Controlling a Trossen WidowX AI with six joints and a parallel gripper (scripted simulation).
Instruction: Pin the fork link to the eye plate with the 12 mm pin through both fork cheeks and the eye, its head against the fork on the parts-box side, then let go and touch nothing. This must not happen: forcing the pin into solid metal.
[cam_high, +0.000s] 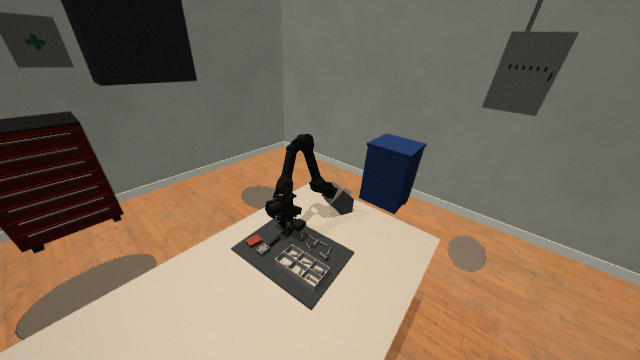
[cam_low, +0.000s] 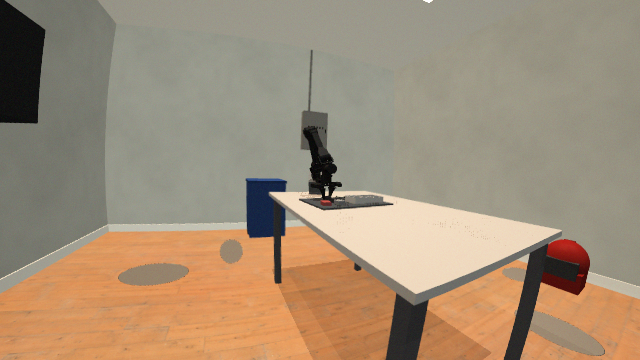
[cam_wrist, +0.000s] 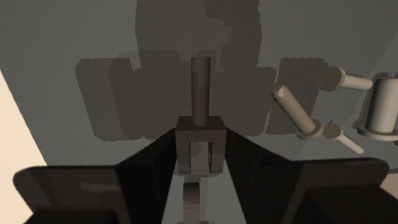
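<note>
Now: hand 3 cm above the fork link. The rest, counted from my hand: eye plate (8 cm ahead, 3 cm below, 1 cm to the right); dark mat (9 cm to the left, 7 cm ahead, 5 cm below); grey block (16 cm ahead, 2 cm below, 1 cm to the right).
</note>
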